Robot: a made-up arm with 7 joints. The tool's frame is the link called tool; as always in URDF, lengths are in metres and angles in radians. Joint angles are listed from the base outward. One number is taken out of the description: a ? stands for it. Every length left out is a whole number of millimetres.
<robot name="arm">
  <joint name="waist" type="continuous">
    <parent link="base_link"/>
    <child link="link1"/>
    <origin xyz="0 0 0.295" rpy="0 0 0"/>
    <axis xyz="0 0 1"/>
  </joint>
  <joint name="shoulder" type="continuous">
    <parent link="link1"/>
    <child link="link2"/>
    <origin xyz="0 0 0" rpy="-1.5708 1.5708 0"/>
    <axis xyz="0 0 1"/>
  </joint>
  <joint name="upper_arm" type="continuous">
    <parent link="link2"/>
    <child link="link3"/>
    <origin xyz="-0.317 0 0" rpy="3.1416 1.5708 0"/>
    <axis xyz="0 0 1"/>
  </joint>
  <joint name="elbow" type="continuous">
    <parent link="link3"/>
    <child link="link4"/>
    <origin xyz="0 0.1 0" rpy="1.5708 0 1.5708"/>
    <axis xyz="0 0 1"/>
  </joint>
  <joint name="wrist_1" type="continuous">
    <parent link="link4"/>
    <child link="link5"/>
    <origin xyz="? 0.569 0" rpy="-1.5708 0 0"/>
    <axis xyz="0 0 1"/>
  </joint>
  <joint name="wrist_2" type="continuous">
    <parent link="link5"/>
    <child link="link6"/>
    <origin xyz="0 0 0" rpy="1.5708 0 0"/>
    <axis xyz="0 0 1"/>
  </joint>
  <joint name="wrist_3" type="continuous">
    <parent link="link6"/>
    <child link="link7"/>
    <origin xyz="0.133 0 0" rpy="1.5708 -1.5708 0"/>
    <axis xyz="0 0 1"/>
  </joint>
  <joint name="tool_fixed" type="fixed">
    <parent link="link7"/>
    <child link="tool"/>
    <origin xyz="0 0 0" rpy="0 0 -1.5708"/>
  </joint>
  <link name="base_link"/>
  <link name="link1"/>
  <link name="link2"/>
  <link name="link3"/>
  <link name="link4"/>
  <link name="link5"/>
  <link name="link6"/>
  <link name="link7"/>
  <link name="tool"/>
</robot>
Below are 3 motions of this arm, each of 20 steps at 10 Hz.
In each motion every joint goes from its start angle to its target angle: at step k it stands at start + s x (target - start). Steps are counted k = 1, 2, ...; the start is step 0. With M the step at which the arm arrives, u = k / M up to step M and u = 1 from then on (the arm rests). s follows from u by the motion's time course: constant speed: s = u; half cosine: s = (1 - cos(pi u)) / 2; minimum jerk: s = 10 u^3 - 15 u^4 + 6 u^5.
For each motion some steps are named. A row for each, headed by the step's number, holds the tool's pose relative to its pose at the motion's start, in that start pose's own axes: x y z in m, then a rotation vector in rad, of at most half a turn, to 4 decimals.
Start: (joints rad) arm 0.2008 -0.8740 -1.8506 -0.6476 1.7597 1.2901 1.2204
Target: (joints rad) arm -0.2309 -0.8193 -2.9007 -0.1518 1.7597 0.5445 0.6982
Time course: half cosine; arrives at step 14
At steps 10, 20:
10: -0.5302 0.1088 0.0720 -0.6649 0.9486 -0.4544
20: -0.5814 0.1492 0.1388 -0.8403 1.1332 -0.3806

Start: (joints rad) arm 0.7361 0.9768 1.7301 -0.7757 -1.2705 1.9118 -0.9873
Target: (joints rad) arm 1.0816 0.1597 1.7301 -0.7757 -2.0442 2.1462 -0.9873
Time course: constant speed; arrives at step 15
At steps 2, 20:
2: 0.0938 -0.0241 -0.0802 -0.1550 -0.0399 -0.1239
20: 0.4681 -0.4693 -0.6087 -1.3233 -0.1365 -0.7134

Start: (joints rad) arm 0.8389 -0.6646 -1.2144 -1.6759 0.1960 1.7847 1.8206
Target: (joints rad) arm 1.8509 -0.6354 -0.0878 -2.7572 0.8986 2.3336 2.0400
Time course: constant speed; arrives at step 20
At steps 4, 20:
4: -0.2178 0.1222 0.2732 -0.3458 -0.0886 -0.2058
20: -0.0723 1.1806 0.5073 -1.3629 0.3563 -0.8544

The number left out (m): -0.122
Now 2 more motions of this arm.
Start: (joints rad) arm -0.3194 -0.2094 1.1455 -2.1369 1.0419 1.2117 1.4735
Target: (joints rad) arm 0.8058 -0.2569 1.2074 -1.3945 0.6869 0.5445 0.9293
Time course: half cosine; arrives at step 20
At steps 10, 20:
10: -0.3849 0.1548 0.3600 -0.6398 0.5545 -0.6997
20: -0.4801 0.5920 0.6603 -1.3353 0.9984 -1.2942

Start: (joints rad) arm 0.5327 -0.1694 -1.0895 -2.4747 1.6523 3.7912 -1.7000
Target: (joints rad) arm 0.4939 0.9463 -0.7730 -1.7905 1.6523 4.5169 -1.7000
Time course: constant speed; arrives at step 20
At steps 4, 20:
4: 0.0467 -0.0413 -0.0290 -0.2655 0.1073 -0.1052
20: -0.0207 -0.3775 -0.0190 -1.0297 0.6207 -0.4949

